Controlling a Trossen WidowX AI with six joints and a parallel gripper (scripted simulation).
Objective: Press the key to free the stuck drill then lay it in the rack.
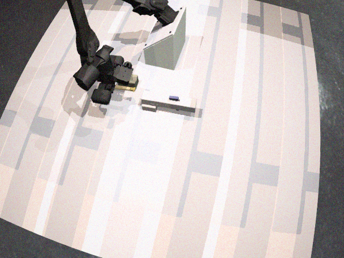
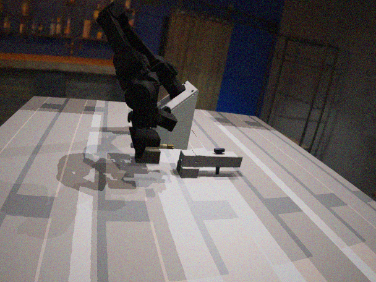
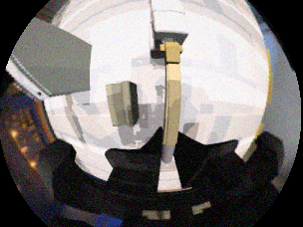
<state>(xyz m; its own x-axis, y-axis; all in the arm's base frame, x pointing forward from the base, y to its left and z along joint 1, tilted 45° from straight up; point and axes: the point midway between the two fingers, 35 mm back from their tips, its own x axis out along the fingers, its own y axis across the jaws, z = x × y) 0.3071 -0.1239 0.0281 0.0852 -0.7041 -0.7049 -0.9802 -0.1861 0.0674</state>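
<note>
Right now the drill is 40 mm to the left of my gripper tip, 30 mm above it and 10 mm behind it. The rest, counted from my gripper tip: key (230 mm to the left, 30 mm behind, 10 mm above); then block (200 mm to the left, 30 mm behind); then slotted rack (70 mm behind, 20 mm to the left, 20 mm below).
</note>
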